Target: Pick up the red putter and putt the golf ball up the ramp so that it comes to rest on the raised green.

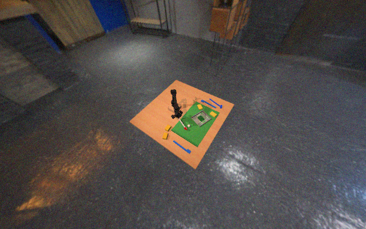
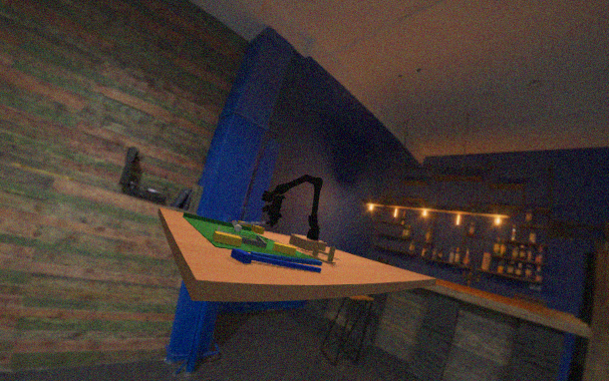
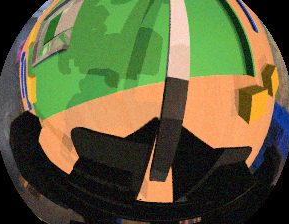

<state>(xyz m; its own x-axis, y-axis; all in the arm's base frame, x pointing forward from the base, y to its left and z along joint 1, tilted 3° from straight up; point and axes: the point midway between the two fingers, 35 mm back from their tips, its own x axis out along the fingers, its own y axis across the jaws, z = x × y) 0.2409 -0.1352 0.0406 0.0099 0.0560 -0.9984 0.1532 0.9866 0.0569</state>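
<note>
The putter is 110 mm ahead of my gripper tip and 10 mm to the right of it. From my gripper tip the other things lie so: white golf ball (220 mm ahead, 50 mm to the left, 50 mm below); green mat (230 mm ahead, 200 mm to the left, 70 mm below); small wooden stand (90 mm behind, 500 mm to the left, 40 mm below).
</note>
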